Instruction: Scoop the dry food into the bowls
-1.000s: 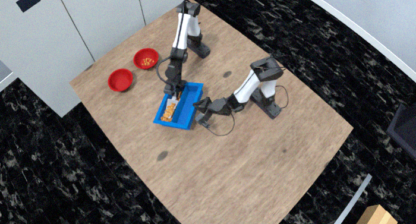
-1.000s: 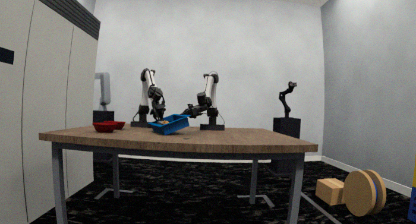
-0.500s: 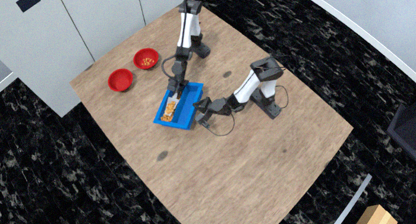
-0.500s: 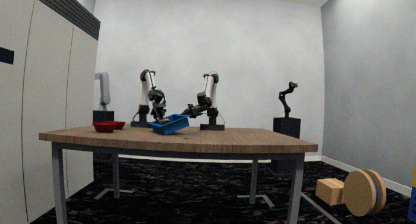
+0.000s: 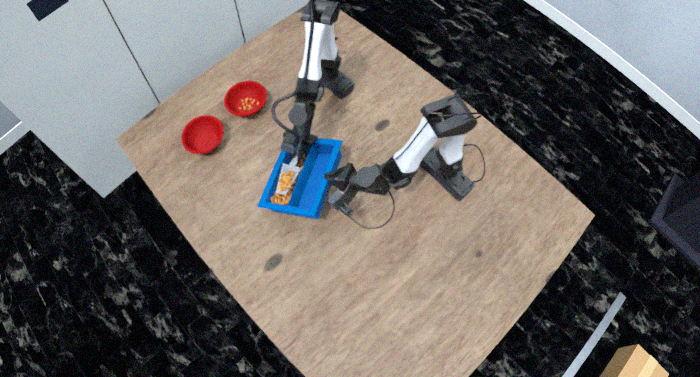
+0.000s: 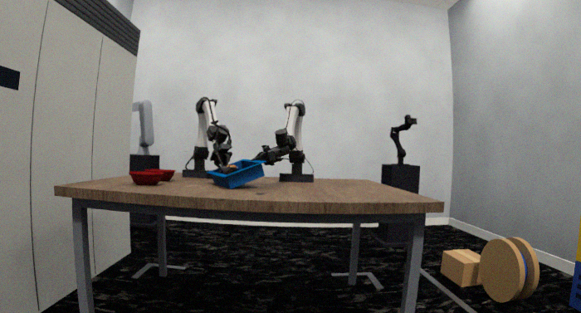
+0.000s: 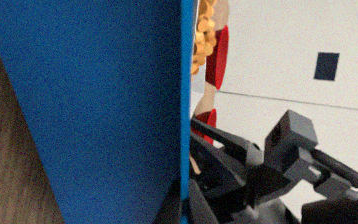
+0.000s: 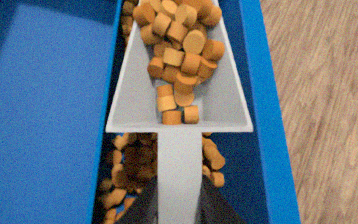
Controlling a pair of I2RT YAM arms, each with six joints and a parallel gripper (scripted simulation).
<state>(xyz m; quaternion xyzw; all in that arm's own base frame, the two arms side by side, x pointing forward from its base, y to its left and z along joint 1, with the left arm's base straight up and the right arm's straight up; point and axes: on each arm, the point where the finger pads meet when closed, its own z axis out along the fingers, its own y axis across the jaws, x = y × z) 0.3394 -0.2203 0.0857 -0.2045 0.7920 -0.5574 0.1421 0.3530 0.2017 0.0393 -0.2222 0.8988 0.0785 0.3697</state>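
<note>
My right gripper is now 60 mm to the right of the blue box and 20 mm short of it. Also, from my right hand: grey scoop: 40 mm ahead, 20 mm to the left.
</note>
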